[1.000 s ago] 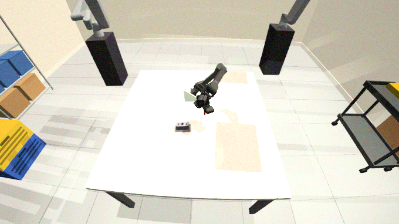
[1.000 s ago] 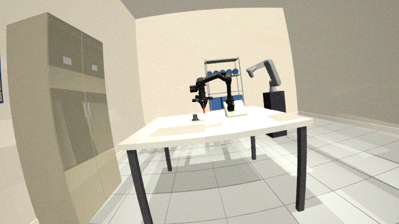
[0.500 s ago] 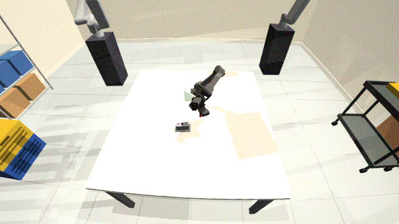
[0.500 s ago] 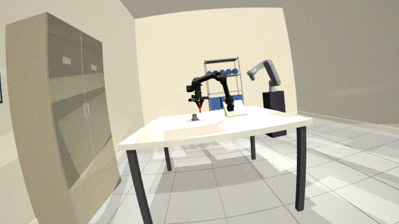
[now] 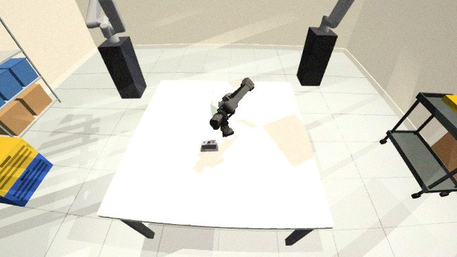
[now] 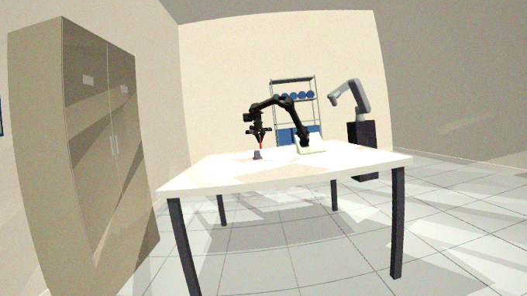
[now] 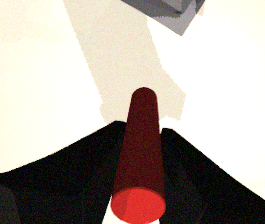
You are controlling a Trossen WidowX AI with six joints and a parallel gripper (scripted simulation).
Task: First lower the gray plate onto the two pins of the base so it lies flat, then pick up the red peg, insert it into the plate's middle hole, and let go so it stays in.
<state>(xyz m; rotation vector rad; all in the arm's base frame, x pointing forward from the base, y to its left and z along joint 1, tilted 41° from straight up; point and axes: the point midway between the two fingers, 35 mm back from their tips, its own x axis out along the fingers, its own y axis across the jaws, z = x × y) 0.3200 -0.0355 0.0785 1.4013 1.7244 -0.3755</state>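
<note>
Right now the gray plate is 10 cm to the right of my gripper tip, 8 cm below it and 3 cm ahead of it. Round my gripper tip: red peg (right at my gripper tip); dark base (11 cm below, 10 cm to the right, 3 cm ahead).
</note>
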